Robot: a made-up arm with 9 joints.
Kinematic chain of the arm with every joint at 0, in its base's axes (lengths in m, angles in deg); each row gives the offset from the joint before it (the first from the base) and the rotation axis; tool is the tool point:
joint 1: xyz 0 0 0.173 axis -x
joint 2: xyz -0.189 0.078 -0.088 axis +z
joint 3: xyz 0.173 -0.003 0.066 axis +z
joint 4: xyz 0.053 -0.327 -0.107 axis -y
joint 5: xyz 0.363 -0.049 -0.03 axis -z
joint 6: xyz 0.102 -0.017 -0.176 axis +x
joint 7: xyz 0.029 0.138 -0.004 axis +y
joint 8: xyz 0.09 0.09 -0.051 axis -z
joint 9: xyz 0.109 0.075 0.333 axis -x
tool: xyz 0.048 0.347 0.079
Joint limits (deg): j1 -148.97..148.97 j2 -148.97..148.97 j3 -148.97..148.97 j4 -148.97..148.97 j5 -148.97..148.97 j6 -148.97..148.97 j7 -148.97..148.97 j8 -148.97..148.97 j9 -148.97..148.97
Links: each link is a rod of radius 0.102 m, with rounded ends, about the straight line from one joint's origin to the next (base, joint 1, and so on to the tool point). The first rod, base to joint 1, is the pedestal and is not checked.
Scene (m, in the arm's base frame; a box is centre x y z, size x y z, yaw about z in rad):
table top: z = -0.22
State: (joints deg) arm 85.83 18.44 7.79 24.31 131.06 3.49 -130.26 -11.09 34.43
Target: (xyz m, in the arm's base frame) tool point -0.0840 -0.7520 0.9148
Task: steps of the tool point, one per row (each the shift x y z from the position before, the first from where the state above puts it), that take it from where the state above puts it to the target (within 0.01 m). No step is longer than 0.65 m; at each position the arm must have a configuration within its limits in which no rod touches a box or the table.
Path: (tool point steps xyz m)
1: -0.2417 -0.2502 0.5047
2: -0.4493 -0.3486 0.2196
3: -0.5277 -0.2594 -0.0983

